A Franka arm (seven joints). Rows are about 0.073 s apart.
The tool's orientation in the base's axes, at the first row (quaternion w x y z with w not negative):
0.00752 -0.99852 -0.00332 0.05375
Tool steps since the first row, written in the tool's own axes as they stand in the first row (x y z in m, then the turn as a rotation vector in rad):
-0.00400 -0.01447 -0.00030 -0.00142 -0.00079 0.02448
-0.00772 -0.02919 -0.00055 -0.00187 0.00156 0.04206
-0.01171 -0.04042 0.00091 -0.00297 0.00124 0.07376
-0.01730 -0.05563 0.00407 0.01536 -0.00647 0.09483
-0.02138 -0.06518 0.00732 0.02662 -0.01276 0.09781
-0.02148 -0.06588 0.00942 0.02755 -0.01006 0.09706
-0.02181 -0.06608 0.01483 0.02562 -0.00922 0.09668
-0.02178 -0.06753 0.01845 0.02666 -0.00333 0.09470
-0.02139 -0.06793 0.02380 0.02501 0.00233 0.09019
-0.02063 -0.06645 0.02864 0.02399 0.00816 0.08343
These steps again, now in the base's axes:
-0.00403 0.01443 0.00095 -0.00405 0.00114 -0.02417
-0.00779 0.02912 0.00182 -0.00637 -0.00096 -0.04164
-0.01198 0.04034 0.00097 -0.01087 -0.00018 -0.07303
-0.01796 0.05555 -0.00133 0.00505 0.00797 -0.09582
-0.02242 0.06512 -0.00398 0.01589 0.01439 -0.09989
-0.02275 0.06585 -0.00605 0.01691 0.01169 -0.09929
-0.02366 0.06613 -0.01139 0.01504 0.01083 -0.09872
-0.02403 0.06763 -0.01497 0.01632 0.00492 -0.09695
-0.02422 0.06811 -0.02032 0.01519 -0.00082 -0.09238
-0.02397 0.06671 -0.02524 0.01494 -0.00676 -0.08564

